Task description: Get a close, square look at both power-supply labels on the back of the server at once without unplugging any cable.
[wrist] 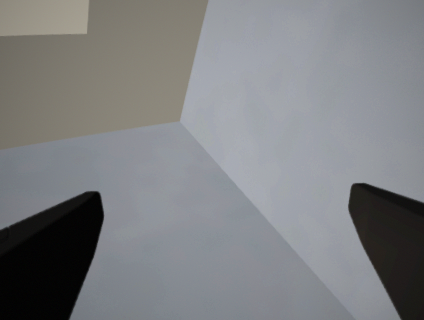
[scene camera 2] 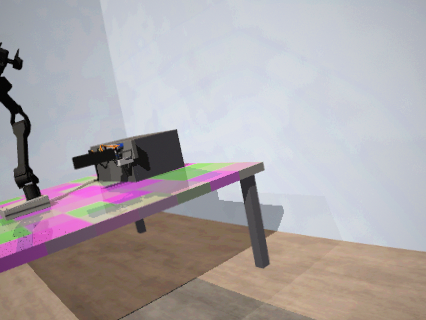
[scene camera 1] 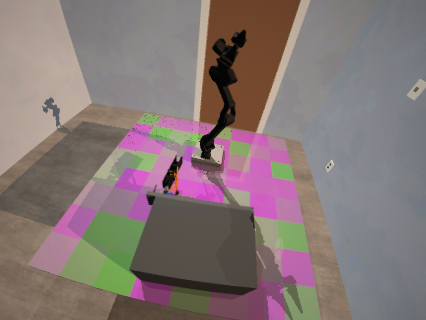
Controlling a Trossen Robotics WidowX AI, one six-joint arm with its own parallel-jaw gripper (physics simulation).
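Where they show: gripper, between the fingertips: (wrist: 227,201) (scene camera 2: 10,45) (scene camera 1: 240,37); arm's base, origin of its link: (scene camera 2: 33,198) (scene camera 1: 205,155).
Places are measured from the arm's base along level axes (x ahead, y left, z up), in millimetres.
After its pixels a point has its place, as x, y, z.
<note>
The server (scene camera 1: 200,245) @[649, 92, 159] (scene camera 2: 162,155) @[655, -135, 43] is a dark grey box on the table. Its back side faces the arm's base. A black hinged piece (scene camera 1: 170,176) @[351, -125, 144] (scene camera 2: 90,159) @[266, -150, 117] sticks out from one end of that back, with orange cables (scene camera 1: 176,179) @[339, -98, 115] (scene camera 2: 102,147) beside it. The power-supply labels cannot be made out in the scene views, and the server does not show in the wrist view. My gripper (scene camera 1: 243,36) @[65, 81, 732] (scene camera 2: 18,56) (wrist: 227,201) @[65, 81, 732] is open and empty, high above the table on the raised arm, away from the server. The wrist view faces walls and ceiling.
The table (scene camera 1: 112,240) @[658, -325, -48] (scene camera 2: 200,172) @[666, -417, -48] has a pink and green checkered top. The arm's pale base (scene camera 1: 210,159) @[29, 38, 0] (scene camera 2: 25,207) @[-60, -91, -17] stands on it, behind the server's back. A thin grey cable (scene camera 2: 75,189) runs over the table between base and server. A brown door (scene camera 1: 250,75) stands behind the arm.
</note>
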